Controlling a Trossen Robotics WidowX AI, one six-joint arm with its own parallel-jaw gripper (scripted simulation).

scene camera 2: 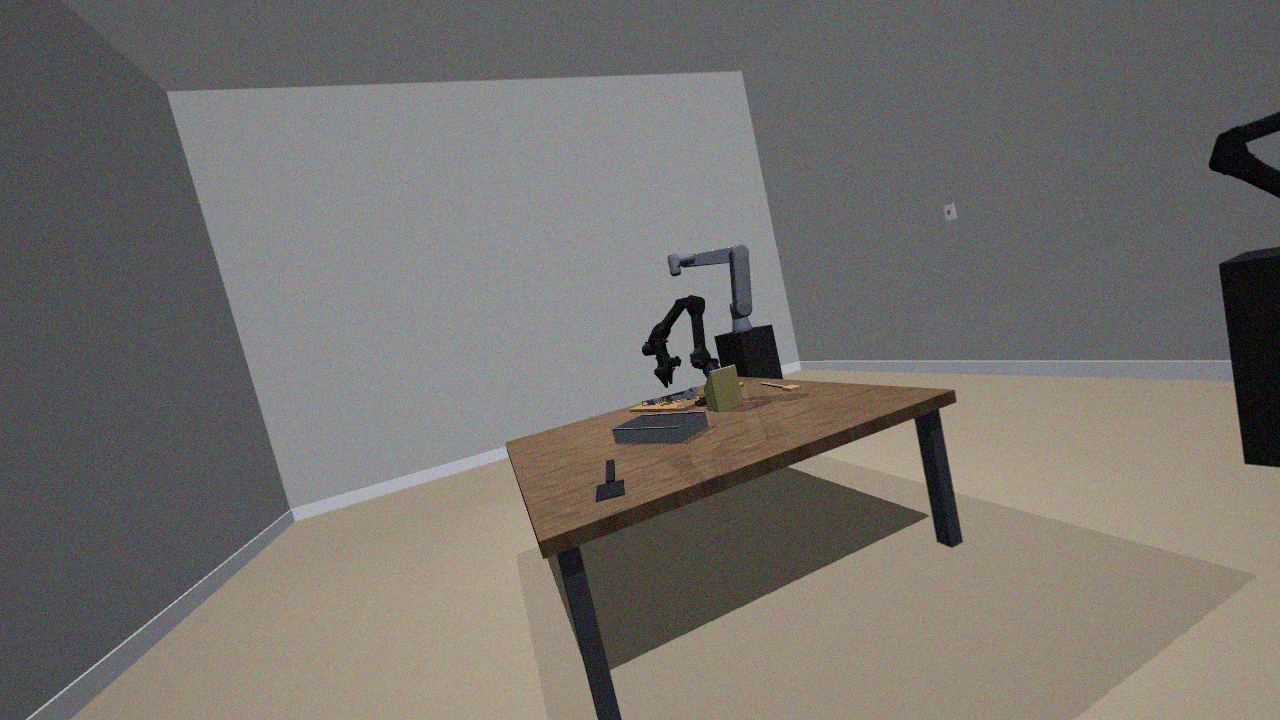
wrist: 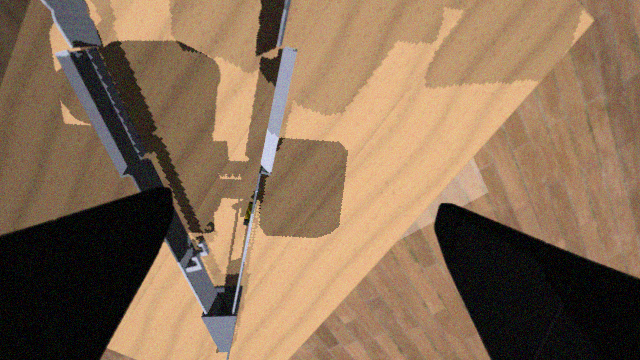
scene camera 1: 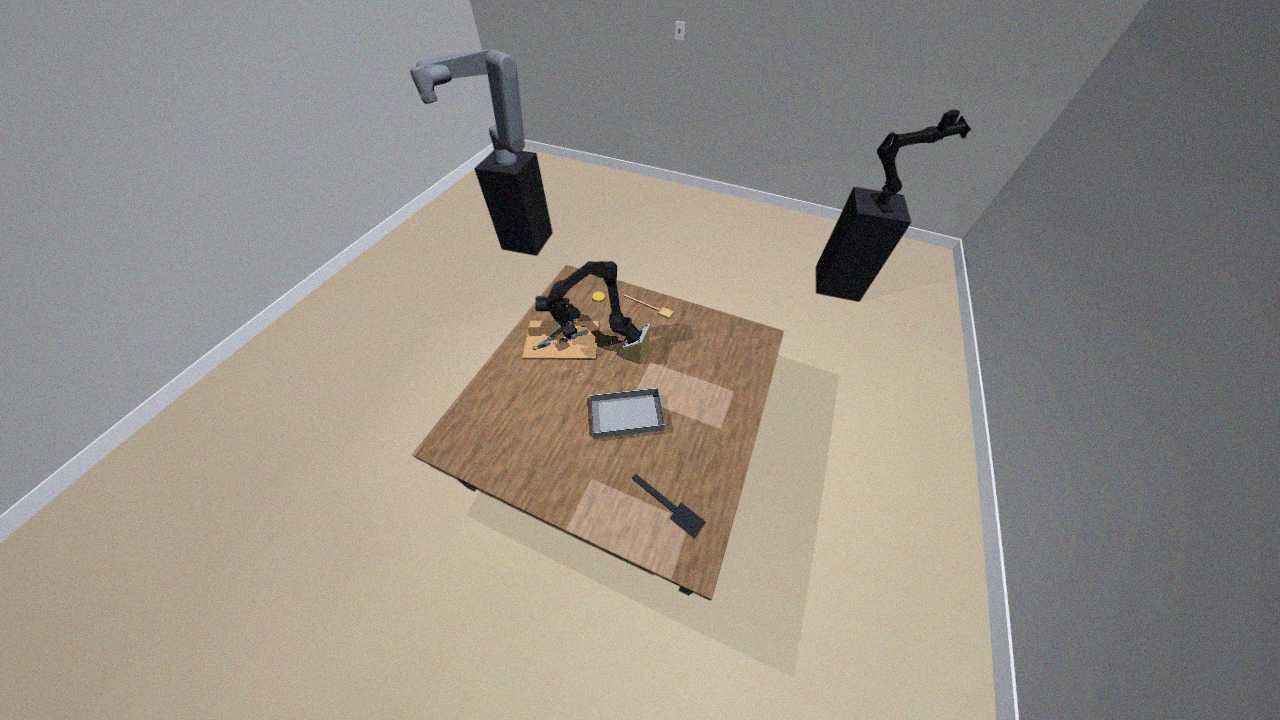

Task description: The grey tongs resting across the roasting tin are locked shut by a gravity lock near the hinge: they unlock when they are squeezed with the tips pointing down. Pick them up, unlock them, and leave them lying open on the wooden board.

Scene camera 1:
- light wooden board: 584,347
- roasting tin: 629,412
